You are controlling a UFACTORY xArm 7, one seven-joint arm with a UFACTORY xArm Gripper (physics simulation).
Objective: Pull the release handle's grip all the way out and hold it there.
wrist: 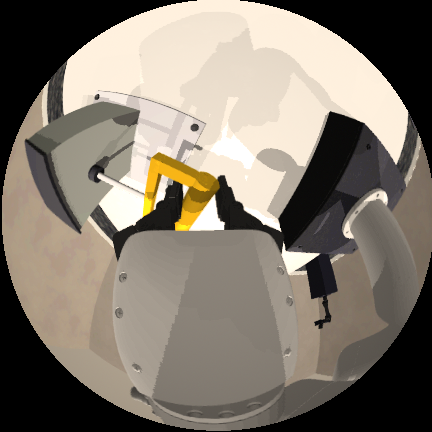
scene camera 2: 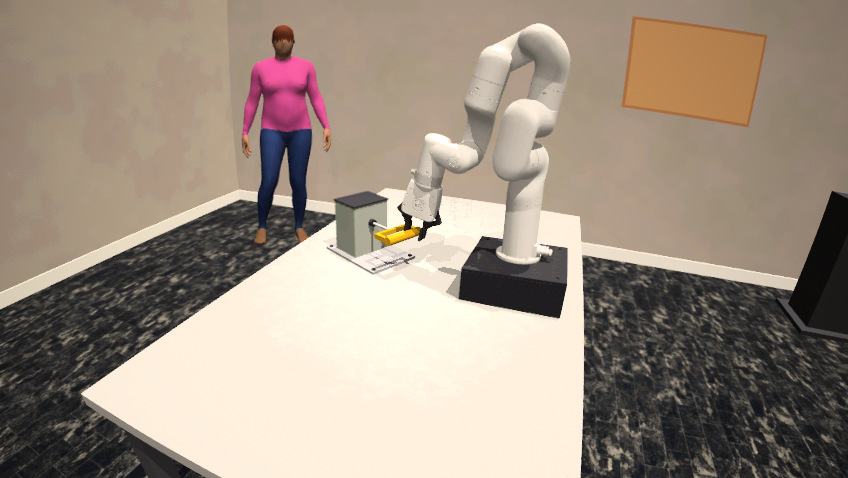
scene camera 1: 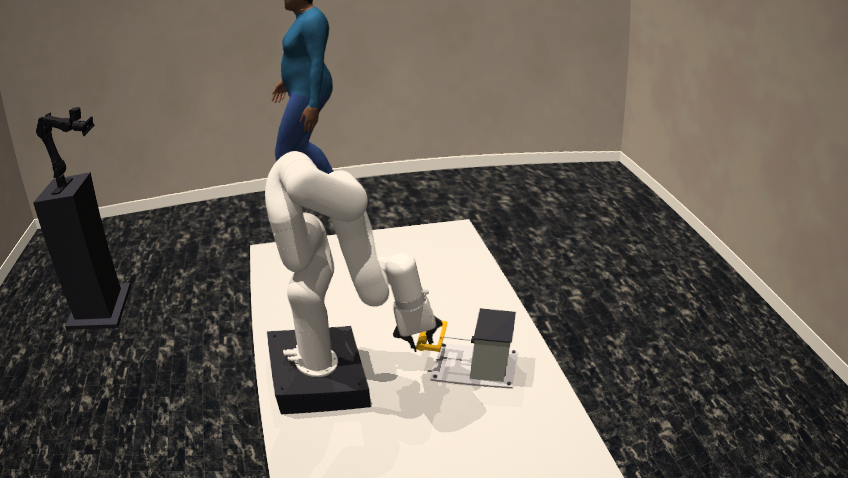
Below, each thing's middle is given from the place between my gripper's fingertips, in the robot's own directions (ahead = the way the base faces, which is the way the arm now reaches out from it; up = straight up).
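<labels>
The pale base plate (scene camera 1: pixel 453 363) sits 90 mm below my hand. Measured from that same hand, the plate is also 160 mm ahead of it and 20 mm to the right of it.
</labels>
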